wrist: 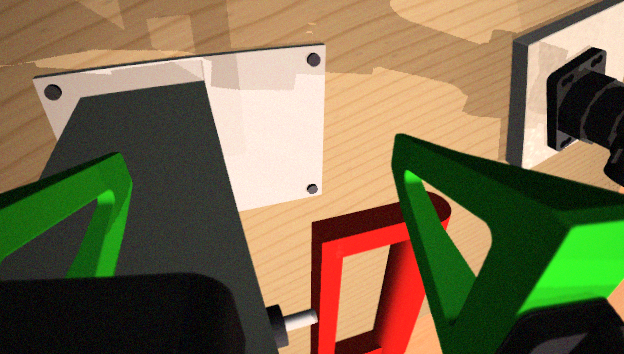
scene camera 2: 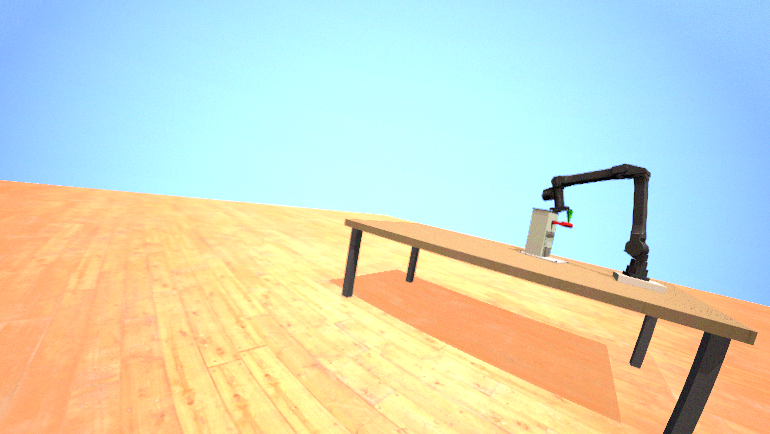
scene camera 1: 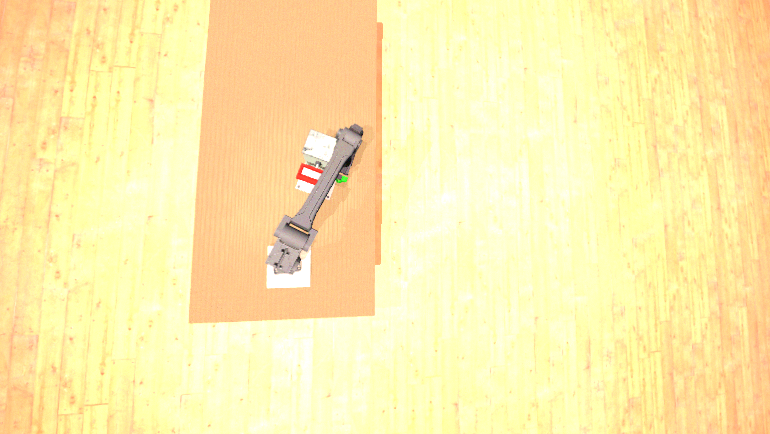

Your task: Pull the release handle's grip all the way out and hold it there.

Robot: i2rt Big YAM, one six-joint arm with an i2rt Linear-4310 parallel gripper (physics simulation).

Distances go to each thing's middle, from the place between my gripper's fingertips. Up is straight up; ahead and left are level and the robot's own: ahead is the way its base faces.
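I can see the white base plate (wrist: 268, 104), and it's 200 mm below my hand, 90 mm to the left of it and 60 mm ahead of it.
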